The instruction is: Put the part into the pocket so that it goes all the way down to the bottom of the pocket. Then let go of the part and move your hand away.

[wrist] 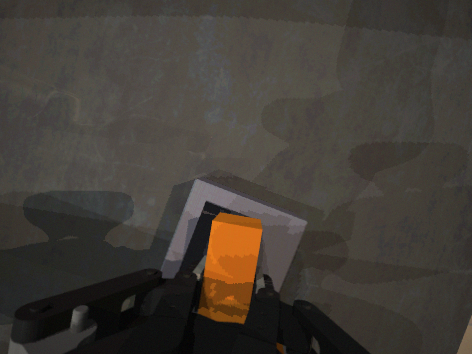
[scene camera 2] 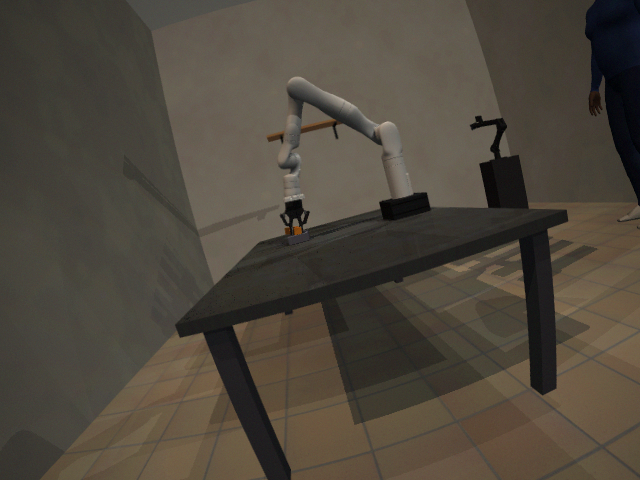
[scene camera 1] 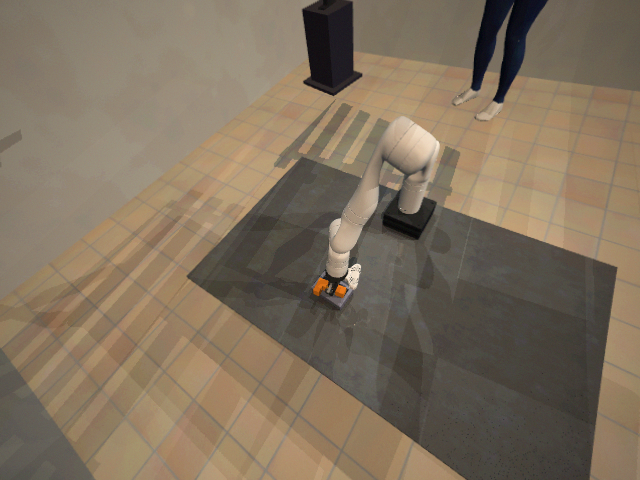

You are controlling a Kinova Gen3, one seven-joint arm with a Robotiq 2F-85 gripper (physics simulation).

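Frame: origin at the arm's base, x ahead, y left, z up, level; metres.
Where they show: gripper, fingertip midpoint: [wrist: 230, 273] [scene camera 2: 297, 234] [scene camera 1: 333, 291]; arm's base, link origin: [scene camera 2: 402, 196] [scene camera 1: 408, 205].
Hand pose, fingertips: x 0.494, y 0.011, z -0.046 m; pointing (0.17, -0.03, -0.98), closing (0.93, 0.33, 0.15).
Note:
Things, the pixels of their top centre, and the offset from my fingertips. "spot": a spot on its surface instead. Level surfaces: height alone.
- orange part, top centre: [wrist: 251, 327] [scene camera 1: 329, 288] [scene camera 2: 291, 226] dy -0.005, dx +0.015, dz +0.041 m
- grey block, top centre: [wrist: 218, 288] [scene camera 1: 331, 288] [scene camera 2: 298, 233] dy -0.013, dx -0.004, dz +0.003 m
- dark pocket, surface spot: [wrist: 196, 245] spot: dy -0.004, dx -0.032, dz -0.028 m
- dark table, surface height: dz -0.033 m
The orange part [scene camera 1: 340, 292] [scene camera 2: 295, 230] [wrist: 233, 255] has an orange section on either side of the fingers. My gripper [scene camera 1: 331, 289] [wrist: 230, 273] is shut on it, pointing down over the grey block [scene camera 1: 338, 301] [scene camera 2: 298, 239] [wrist: 286, 235]. The block lies on the table. In the wrist view the dark pocket [wrist: 196, 245] shows along the left and far side of the part. The part's sides are turned relative to the pocket's edges, and it covers the pocket's right side. The fingers and part hide the near end; I cannot tell whether its lower end is inside the pocket.
The dark table [scene camera 1: 496, 330] [scene camera 2: 361, 253] carries the block and the arm's black base [scene camera 1: 409, 219] [scene camera 2: 405, 205]. The block is near one table edge. A dark pedestal [scene camera 1: 330, 46] [scene camera 2: 504, 180] and a person [scene camera 1: 509, 49] [scene camera 2: 620, 77] stand on the floor away from the table.

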